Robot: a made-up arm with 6 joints.
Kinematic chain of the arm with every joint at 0, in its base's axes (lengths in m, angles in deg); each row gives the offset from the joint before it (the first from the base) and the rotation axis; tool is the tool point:
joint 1: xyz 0 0 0.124 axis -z
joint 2: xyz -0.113 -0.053 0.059 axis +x
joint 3: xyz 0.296 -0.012 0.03 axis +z
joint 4: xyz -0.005 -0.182 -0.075 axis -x
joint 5: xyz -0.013 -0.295 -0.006 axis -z
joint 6: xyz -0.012 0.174 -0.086 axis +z
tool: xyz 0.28 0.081 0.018
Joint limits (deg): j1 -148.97..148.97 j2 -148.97..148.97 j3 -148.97..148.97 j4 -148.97..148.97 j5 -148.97..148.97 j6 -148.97..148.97
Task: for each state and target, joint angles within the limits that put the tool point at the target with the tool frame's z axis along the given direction. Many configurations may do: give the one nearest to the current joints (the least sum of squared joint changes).
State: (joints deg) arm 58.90 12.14 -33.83 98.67 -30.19 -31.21
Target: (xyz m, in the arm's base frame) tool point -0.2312 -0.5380 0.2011 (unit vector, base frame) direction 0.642 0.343 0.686
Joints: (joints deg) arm 66.04 25.29 3.18 71.94 -11.21 -54.13
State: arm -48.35 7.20 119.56 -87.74 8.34 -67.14
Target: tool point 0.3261 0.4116 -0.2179 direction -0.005 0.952 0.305
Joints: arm -90.65 -35.02 79.31 -75.73 35.94 -73.81
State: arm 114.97 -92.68 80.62 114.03 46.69 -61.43
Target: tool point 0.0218 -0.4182 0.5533 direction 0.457 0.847 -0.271
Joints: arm 103.20 -50.30 68.33 88.83 62.74 -87.56
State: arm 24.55 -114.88 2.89 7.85 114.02 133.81
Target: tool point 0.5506 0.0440 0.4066 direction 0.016 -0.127 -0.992
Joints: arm 20.90 -145.45 -5.25 41.17 108.64 140.24
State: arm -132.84 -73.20 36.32 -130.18 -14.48 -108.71
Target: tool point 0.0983 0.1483 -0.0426 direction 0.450 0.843 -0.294
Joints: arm -110.74 -52.87 72.38 -138.69 -35.40 -87.85
